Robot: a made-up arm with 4 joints.
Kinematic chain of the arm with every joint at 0, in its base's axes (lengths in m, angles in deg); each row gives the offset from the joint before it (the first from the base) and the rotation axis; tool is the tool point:
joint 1: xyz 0 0 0.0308 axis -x
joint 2: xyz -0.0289 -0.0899 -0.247 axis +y
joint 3: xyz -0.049 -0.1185 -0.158 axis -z
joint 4: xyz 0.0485 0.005 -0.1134 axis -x
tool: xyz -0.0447 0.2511 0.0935
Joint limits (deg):
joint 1: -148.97..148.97
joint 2: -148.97..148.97
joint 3: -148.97..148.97
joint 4: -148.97..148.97
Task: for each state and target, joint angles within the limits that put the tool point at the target. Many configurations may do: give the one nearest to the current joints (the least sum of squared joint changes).
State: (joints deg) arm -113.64 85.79 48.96 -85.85
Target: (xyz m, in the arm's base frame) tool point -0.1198 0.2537 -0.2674
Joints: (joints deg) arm -110.27 81.76 26.51 -112.08
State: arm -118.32 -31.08 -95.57 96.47
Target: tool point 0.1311 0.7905 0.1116
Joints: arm -110.95 -30.80 -91.89 94.21
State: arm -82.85 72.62 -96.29 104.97
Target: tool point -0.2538 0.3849 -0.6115
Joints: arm -46.56 29.39 -91.92 130.24
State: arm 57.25 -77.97 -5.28 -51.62
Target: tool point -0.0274 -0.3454 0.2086
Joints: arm 75.68 -79.99 -2.83 -81.33
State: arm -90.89 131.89 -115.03 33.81
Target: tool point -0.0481 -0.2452 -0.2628
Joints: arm -81.79 138.33 -117.40 36.87
